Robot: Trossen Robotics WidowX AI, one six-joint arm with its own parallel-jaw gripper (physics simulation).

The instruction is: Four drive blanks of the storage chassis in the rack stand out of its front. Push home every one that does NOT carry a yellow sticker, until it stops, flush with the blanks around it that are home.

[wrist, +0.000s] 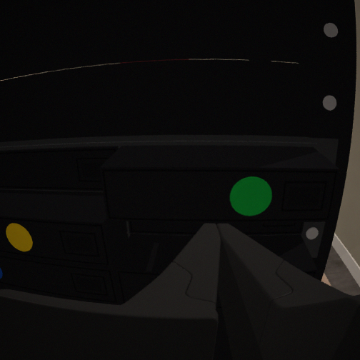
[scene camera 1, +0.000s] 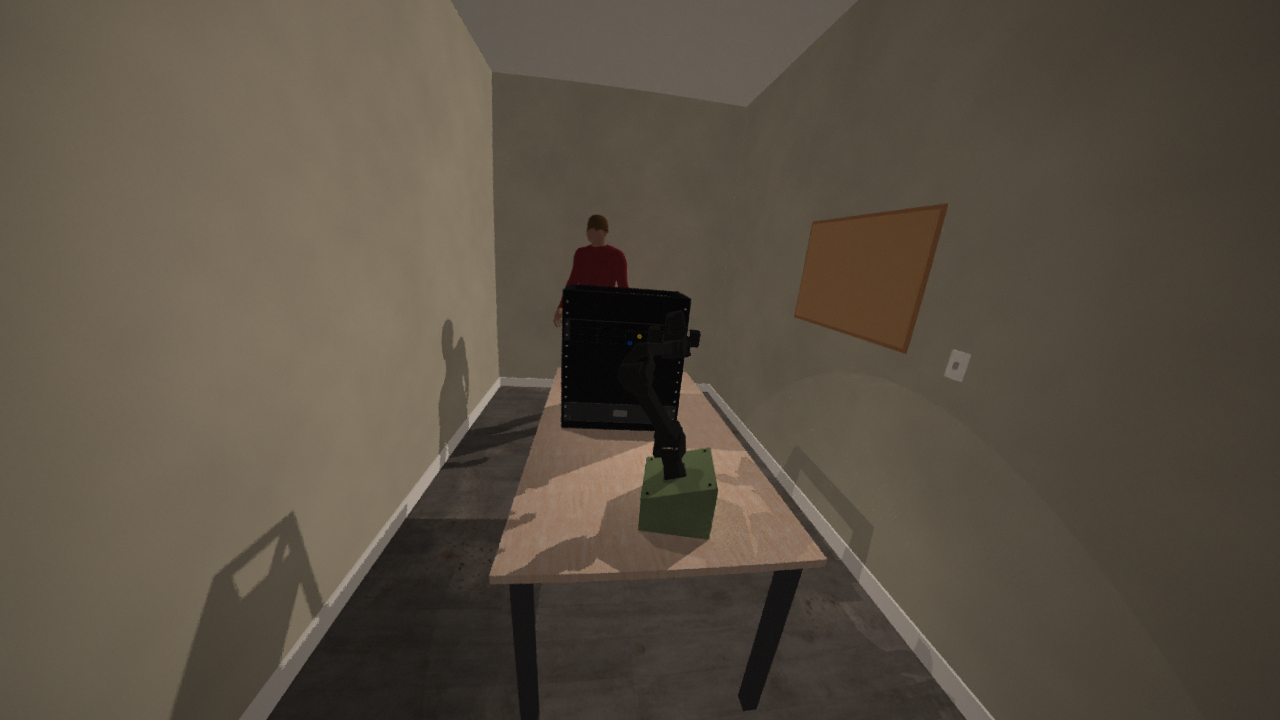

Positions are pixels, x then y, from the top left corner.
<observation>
A black rack [wrist: 68, 122]: 0.19 m from the lens.
</observation>
